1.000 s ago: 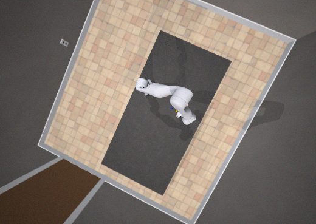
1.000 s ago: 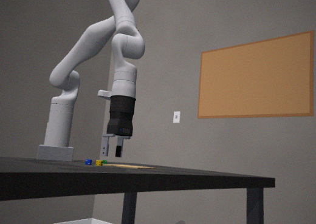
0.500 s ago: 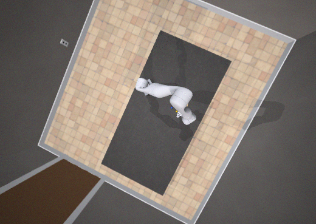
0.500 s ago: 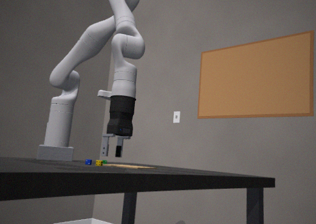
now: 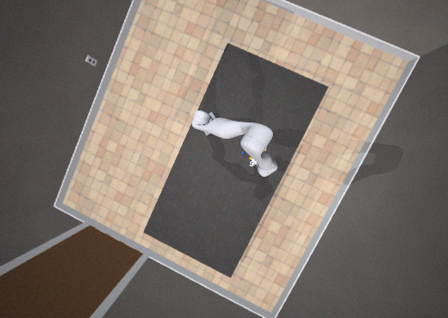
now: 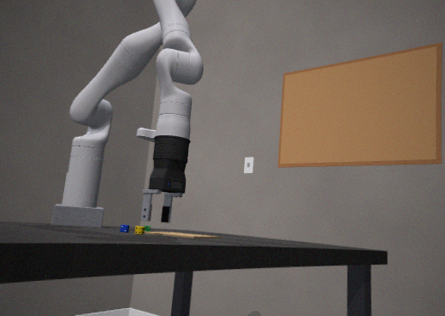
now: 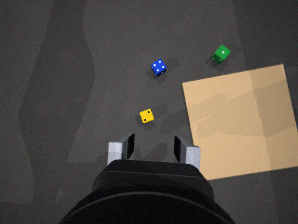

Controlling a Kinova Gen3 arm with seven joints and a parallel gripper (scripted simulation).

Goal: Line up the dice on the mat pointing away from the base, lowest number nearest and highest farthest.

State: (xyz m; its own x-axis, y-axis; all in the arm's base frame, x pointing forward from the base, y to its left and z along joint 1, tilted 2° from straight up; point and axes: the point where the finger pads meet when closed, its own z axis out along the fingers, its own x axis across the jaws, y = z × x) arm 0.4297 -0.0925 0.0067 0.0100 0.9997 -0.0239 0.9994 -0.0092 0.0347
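My gripper is now 30 mm past the yellow die, 10 mm to the left of it and 40 mm above it. Round my hand: green die (120 mm behind, 90 mm to the left, 40 mm below); then blue die (100 mm behind, 40 mm below); then mat (30 mm behind, 120 mm to the left, 40 mm below).
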